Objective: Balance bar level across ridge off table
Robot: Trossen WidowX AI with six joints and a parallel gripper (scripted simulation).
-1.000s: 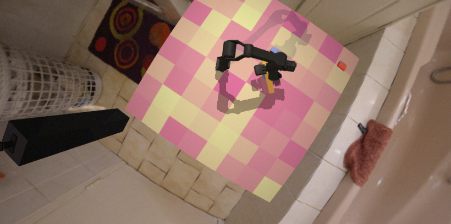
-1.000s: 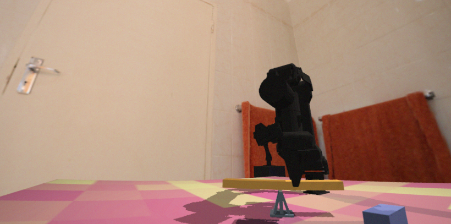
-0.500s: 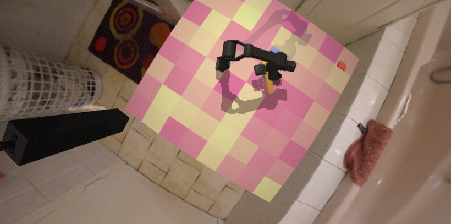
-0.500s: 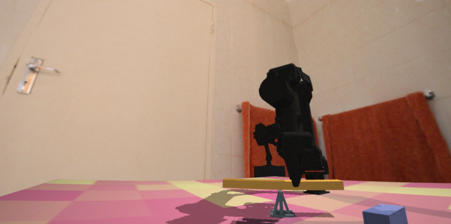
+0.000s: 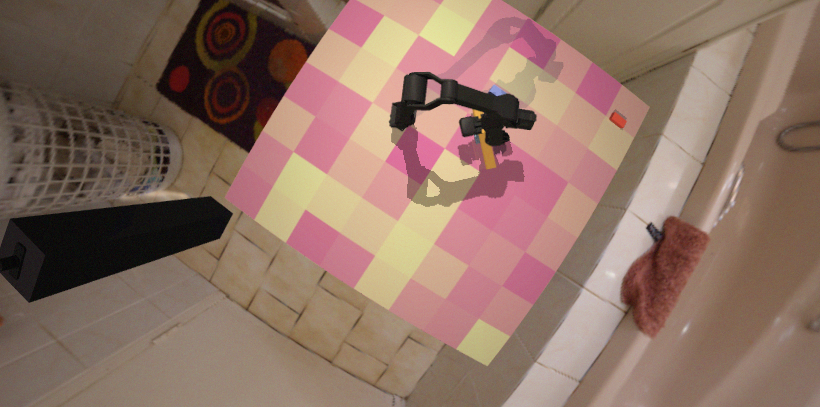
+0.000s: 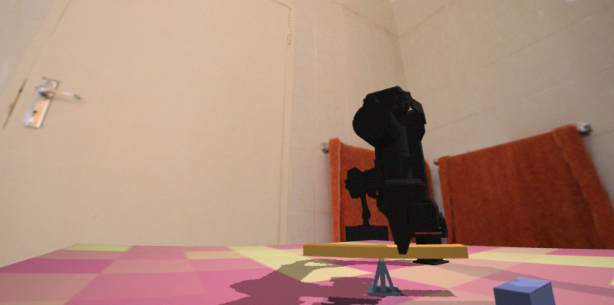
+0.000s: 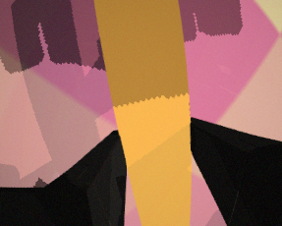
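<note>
My gripper tip is now 2 cm short of the bar and 2 cm to the left of it. The rest, counted from my gripper tip: blue cube 1 cm behind, 15 cm to the left, 4 cm below; red block 47 cm ahead, 37 cm to the left, 5 cm below.
</note>
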